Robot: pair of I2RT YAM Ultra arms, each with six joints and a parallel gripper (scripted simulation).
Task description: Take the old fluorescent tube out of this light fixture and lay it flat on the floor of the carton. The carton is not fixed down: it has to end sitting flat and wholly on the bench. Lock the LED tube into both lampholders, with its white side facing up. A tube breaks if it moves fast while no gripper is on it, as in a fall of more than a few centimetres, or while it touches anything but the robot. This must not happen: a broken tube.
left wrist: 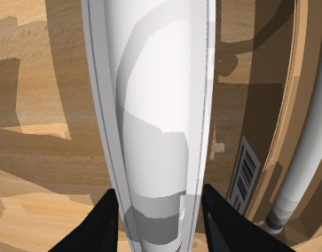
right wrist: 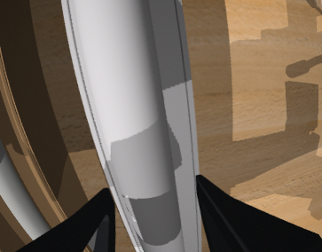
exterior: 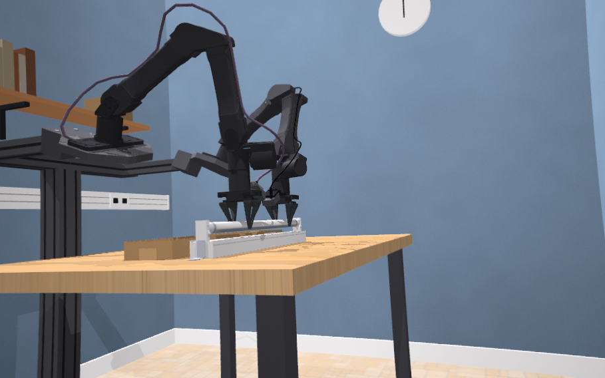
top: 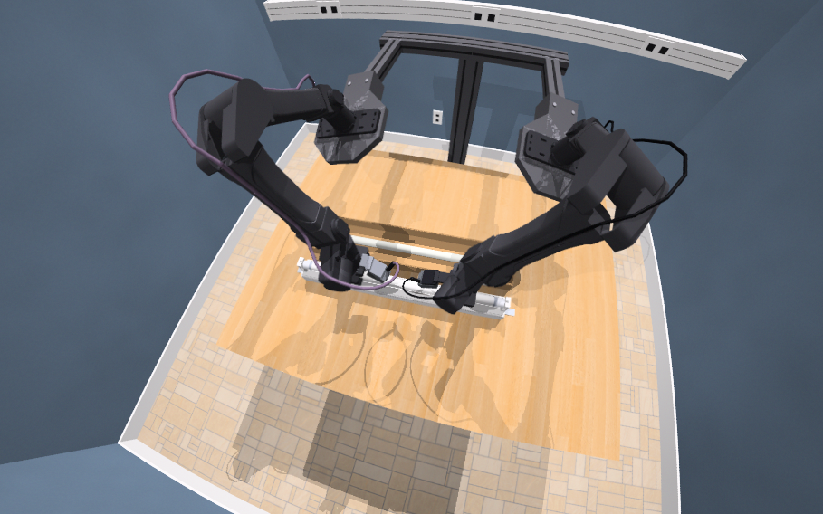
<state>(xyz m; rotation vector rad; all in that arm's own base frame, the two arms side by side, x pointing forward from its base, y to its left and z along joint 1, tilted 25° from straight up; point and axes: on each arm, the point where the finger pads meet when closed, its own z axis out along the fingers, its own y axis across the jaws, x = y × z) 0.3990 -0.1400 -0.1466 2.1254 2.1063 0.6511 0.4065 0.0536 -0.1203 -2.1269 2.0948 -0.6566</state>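
The LED tube is 12 cm to the left of my right hand. Also, from my right hand: light fixture 12 cm to the left, 1 cm below; brown carton 14 cm behind, 12 cm to the left, 4 cm below; old fluorescent tube 14 cm behind, 12 cm to the left, 5 cm below.
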